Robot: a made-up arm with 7 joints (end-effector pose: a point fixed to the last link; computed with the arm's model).
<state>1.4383 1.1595 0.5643 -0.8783 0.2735 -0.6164 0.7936</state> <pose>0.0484 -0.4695 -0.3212 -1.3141 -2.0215 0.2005</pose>
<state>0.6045 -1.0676 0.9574 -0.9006 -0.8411 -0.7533 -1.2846</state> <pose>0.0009 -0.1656 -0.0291 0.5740 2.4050 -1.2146</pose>
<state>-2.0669 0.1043 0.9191 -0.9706 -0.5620 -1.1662 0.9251</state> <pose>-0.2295 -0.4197 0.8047 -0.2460 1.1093 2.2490</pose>
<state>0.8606 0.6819 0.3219 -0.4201 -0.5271 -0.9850 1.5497</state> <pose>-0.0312 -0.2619 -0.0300 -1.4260 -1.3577 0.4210</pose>
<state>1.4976 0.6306 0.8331 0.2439 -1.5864 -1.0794 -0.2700</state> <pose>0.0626 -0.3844 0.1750 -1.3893 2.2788 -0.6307</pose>
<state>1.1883 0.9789 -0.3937 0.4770 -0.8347 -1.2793 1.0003</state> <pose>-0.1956 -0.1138 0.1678 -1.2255 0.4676 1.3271</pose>
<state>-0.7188 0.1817 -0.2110 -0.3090 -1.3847 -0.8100 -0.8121</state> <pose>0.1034 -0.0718 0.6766 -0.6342 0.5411 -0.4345</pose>
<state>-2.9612 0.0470 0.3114 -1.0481 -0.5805 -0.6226 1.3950</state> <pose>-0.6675 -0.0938 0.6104 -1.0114 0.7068 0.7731</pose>
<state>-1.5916 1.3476 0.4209 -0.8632 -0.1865 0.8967 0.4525</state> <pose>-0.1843 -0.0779 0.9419 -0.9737 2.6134 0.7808</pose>
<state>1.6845 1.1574 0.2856 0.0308 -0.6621 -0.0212 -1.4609</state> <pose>-0.2656 -0.1869 -0.1149 1.5426 -2.1959 1.3565</pose>
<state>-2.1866 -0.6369 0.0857 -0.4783 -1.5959 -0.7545 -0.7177</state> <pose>-0.4272 -0.2280 0.7112 -0.0607 -1.0164 0.2510</pose>
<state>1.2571 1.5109 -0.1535 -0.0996 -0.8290 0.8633 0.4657</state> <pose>-0.0901 0.0007 -0.1445 -1.5925 0.3659 -1.0087</pose>
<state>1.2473 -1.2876 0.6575 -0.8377 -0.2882 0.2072 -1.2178</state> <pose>-0.0777 -0.0940 -0.2112 -1.1984 -1.9480 2.0082</pose>
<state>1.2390 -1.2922 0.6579 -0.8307 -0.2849 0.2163 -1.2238</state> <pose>-0.0728 -0.0932 -0.2109 -1.2251 -1.9398 1.9944</pose>
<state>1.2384 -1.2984 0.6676 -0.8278 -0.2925 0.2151 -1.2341</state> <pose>-0.0774 -0.0943 -0.2098 -1.2373 -1.9315 1.9721</pose>
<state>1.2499 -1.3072 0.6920 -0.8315 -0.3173 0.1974 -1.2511</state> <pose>-0.0971 -0.0981 -0.2069 -1.2271 -1.9225 1.9367</pose>
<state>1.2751 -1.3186 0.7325 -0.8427 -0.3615 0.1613 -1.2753</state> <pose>-0.1332 -0.1045 -0.2002 -1.1938 -1.9115 1.8874</pose>
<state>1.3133 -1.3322 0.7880 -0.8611 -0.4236 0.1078 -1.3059</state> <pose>-0.1838 -0.1126 -0.1865 -1.1405 -1.8961 1.8257</pose>
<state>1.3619 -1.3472 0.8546 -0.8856 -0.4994 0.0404 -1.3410</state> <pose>-0.2434 -0.1209 -0.1630 -1.0742 -1.8749 1.7551</pose>
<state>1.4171 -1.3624 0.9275 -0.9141 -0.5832 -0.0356 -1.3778</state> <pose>-0.3052 -0.1283 -0.1284 -1.0017 -1.8479 1.6804</pose>
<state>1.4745 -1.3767 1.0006 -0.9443 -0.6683 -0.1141 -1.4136</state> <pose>-0.3621 -0.1342 -0.0849 -0.9301 -1.8170 1.6068</pose>
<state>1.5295 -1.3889 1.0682 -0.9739 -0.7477 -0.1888 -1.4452</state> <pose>-0.4088 -0.1383 -0.0373 -0.8631 -1.7858 1.5402</pose>
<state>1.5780 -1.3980 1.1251 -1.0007 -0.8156 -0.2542 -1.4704</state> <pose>-0.4432 -0.1412 0.0082 -0.8040 -1.7587 1.4849</pose>
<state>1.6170 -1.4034 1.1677 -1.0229 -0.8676 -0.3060 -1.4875</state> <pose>-0.4659 -0.1432 0.0457 -0.7540 -1.7391 1.4444</pose>
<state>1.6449 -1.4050 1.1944 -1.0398 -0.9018 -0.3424 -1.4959</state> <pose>-0.4792 -0.1448 0.0719 -0.7130 -1.7297 1.4201</pose>
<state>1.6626 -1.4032 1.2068 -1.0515 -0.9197 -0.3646 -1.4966</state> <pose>-0.4860 -0.1461 0.0865 -0.6795 -1.7299 1.4107</pose>
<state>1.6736 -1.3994 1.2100 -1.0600 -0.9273 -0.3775 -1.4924</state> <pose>-0.4893 -0.1473 0.0935 -0.6511 -1.7365 1.4107</pose>
